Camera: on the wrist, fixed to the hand. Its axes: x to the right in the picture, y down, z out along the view.
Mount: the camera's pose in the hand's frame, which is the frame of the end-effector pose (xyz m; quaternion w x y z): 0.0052 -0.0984 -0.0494 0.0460 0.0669 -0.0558 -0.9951
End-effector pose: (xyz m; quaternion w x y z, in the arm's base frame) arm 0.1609 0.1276 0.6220 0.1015 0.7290 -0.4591 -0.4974
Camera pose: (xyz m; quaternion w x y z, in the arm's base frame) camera 0.2577 0.1632 0.5831 0.5647 -0.4695 -0.6654 0.1339
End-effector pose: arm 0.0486 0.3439 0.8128 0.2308 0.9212 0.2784 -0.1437
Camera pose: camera 0.0025 0.4438 0.8189 0.1785 0.2272 -0.9070 0.3063
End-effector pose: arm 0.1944 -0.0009 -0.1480 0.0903 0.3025 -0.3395 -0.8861
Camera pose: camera 0.2242 0.0443 -0.2440 0.9168 -0.3083 -0.2211 0.1248
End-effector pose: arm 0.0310 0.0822 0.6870 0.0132 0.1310 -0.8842 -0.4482
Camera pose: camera 0.0546 -0.0135 0.6377 0.5035 -0.8618 -0.0590 -0.0181
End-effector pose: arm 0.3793 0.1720 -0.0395 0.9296 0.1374 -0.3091 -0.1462
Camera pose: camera 0.3953 0.0878 -0.1088 0.1292 -0.3680 -0.0609 0.9188
